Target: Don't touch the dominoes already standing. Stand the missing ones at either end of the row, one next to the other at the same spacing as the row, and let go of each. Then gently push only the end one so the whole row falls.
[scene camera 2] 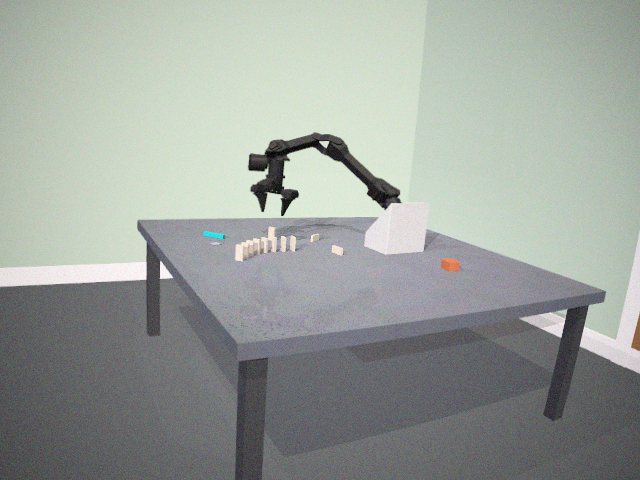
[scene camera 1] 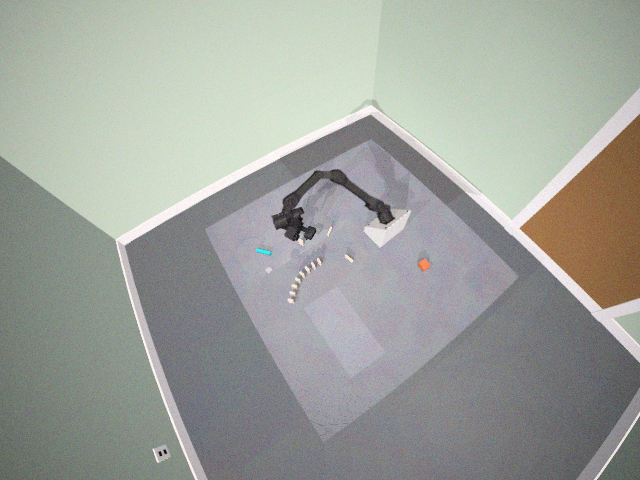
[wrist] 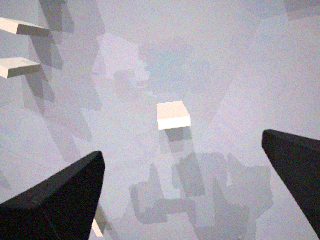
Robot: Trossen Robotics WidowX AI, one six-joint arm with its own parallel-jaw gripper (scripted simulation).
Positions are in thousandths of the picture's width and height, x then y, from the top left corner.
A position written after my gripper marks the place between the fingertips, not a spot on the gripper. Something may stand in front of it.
Note:
My gripper (scene camera 2: 426, 447) is open, with nothing in its grasp. Also in view: a cream domino (wrist: 542, 477).
My gripper shows as well in the wrist view (wrist: 577, 623).

